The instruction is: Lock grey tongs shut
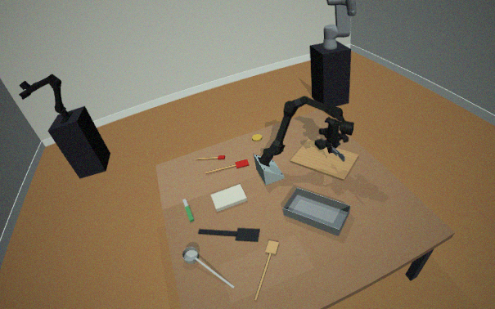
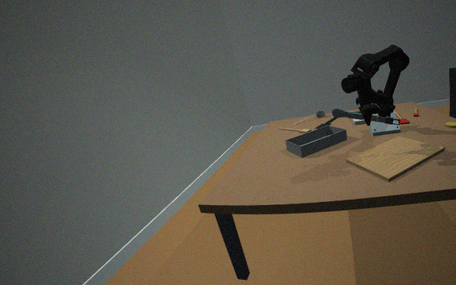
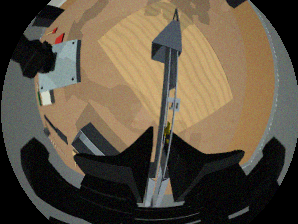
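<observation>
The wooden board is 130 mm below my gripper tip, 110 mm behind it and 20 mm to the left of it. From my gripper tip the other things lie so: black spatula (640 mm to the right, 230 mm ahead, 140 mm below); then grey roasting tin (260 mm ahead, 200 mm to the right, 110 mm below); then white block (610 mm to the right, 130 mm below, 10 mm behind).
</observation>
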